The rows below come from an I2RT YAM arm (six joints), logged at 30 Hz.
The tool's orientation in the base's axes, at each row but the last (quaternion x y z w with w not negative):
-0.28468 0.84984 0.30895 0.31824
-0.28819 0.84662 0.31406 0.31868
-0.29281 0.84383 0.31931 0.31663
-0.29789 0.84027 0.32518 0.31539
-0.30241 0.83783 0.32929 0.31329
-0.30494 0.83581 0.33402 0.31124
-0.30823 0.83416 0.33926 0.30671
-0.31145 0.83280 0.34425 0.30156
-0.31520 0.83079 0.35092 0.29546
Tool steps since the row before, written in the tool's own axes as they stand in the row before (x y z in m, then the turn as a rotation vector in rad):
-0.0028 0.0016 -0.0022 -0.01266 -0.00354 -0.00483
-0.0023 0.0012 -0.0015 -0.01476 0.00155 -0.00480
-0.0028 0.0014 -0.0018 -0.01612 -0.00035 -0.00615
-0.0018 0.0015 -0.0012 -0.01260 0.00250 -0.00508
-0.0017 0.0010 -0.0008 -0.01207 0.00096 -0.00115
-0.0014 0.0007 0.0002 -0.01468 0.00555 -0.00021
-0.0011 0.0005 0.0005 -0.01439 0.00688 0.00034
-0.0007 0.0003 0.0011 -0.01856 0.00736 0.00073
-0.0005 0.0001 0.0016 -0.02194 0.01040 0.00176
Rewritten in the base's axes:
-0.0001 0.0003 0.0039 0.00869 -0.00207 0.01079
0.0001 0.0004 0.0030 0.00652 0.00180 0.01405
0.0002 0.0004 0.0036 0.00823 0.00003 0.01517
-0.0003 0.0006 0.0025 0.00438 0.00152 0.01301
0.0001 0.0005 0.0021 0.00643 0.00335 0.00976
0.0004 0.0010 0.0012 0.00506 0.00755 0.01280
0.0005 0.0010 0.0007 0.00408 0.00865 0.01277
0.0005 0.0012 0.0000 0.00645 0.01052 0.01572
0.0007 0.0014 -0.0005 0.00662 0.01407 0.01873

